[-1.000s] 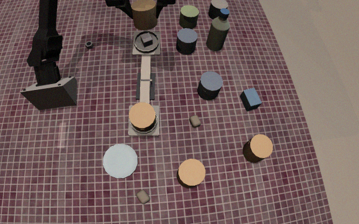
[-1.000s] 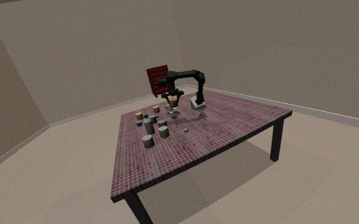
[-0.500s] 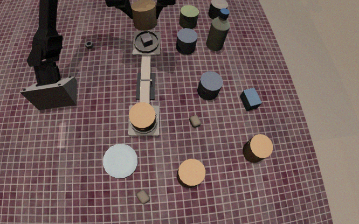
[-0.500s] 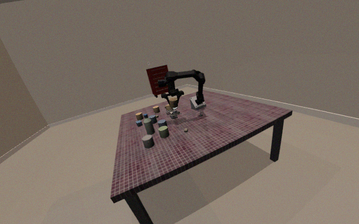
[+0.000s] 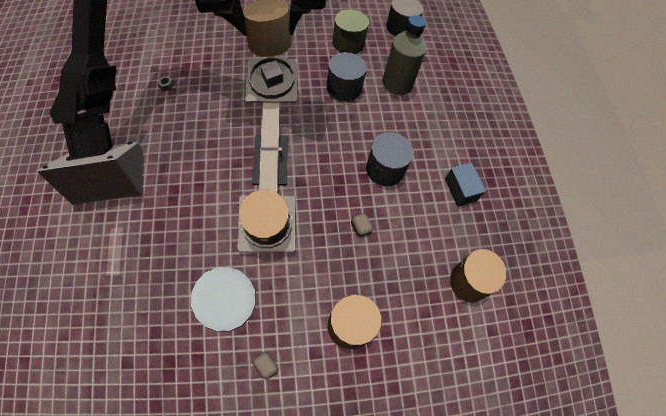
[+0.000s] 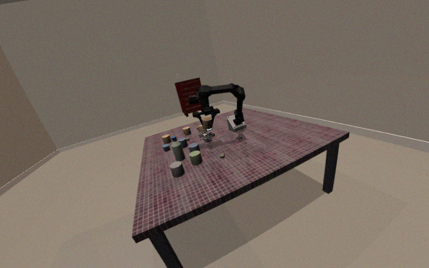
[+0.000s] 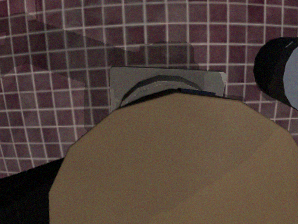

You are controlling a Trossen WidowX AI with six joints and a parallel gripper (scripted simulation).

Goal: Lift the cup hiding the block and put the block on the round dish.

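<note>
Right now my gripper tip is 1 cm to the left of the grey block and 8 cm above it. The rest, counted from my gripper tip: green cylinder: 18 cm ahead, 15 cm to the left, 13 cm below; nut: 21 cm behind, 8 cm to the left, 16 cm below; bottle: 26 cm ahead, 6 cm below.
</note>
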